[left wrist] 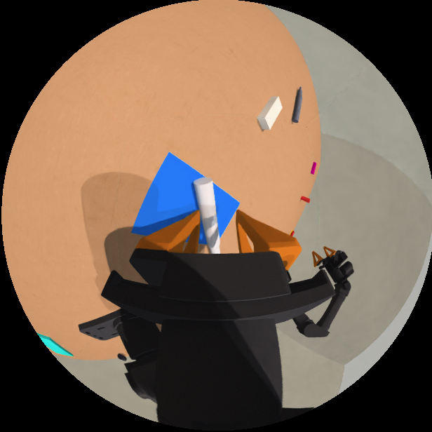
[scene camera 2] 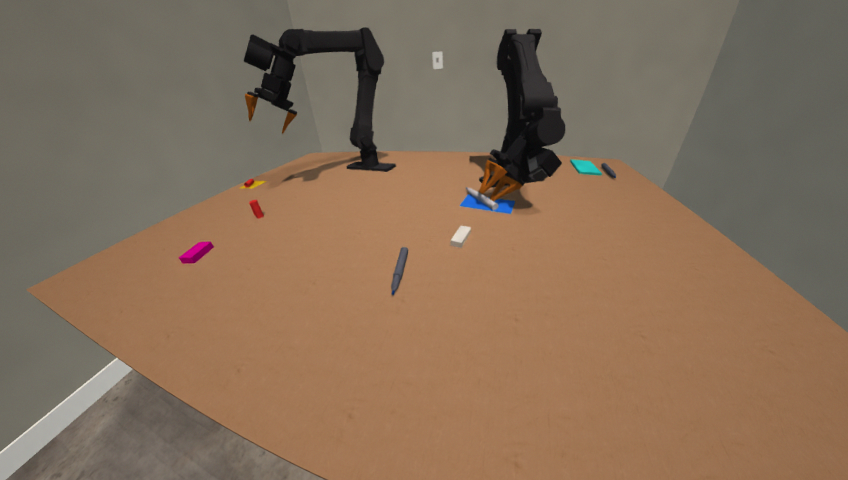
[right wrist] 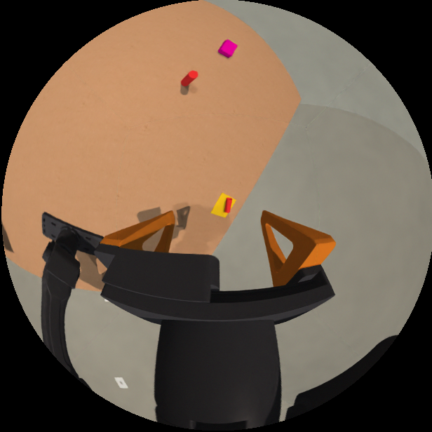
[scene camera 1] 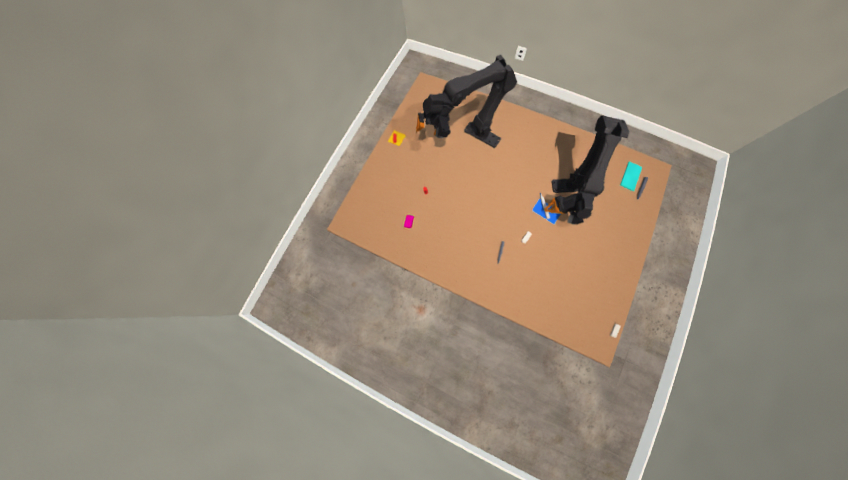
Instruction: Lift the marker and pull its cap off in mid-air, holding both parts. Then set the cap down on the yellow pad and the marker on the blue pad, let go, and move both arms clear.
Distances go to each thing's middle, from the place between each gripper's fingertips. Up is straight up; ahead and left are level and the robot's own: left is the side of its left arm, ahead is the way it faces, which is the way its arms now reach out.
Right now my right hand is 70 mm past the blue pad [left wrist: 171, 196], 680 mm to the right of it and 210 mm above it.
The blue pad is 20 mm below my left hand and 10 mm behind it.
